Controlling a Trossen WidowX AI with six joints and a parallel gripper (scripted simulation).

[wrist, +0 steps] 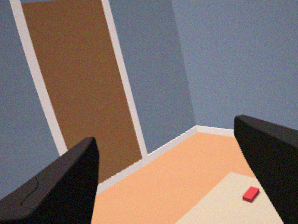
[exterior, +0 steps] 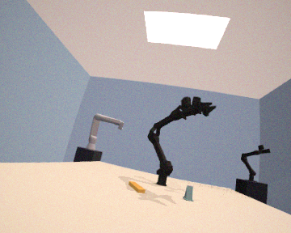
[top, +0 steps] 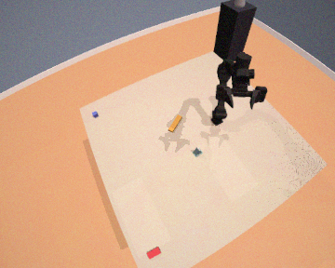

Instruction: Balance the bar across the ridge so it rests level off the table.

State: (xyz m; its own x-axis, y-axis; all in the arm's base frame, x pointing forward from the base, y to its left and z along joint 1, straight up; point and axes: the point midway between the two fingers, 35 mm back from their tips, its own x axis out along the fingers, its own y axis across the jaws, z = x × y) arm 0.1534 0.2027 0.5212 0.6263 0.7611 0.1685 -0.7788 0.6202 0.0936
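Now: the orange bar 52 cm below my gripper tip, 35 cm to the right of it and 9 cm ahead of it. From my gripper tip the other things lie so: red block: 56 cm ahead, 52 cm below, 27 cm to the left; then blue cube: 73 cm to the right, 56 cm ahead, 51 cm below.
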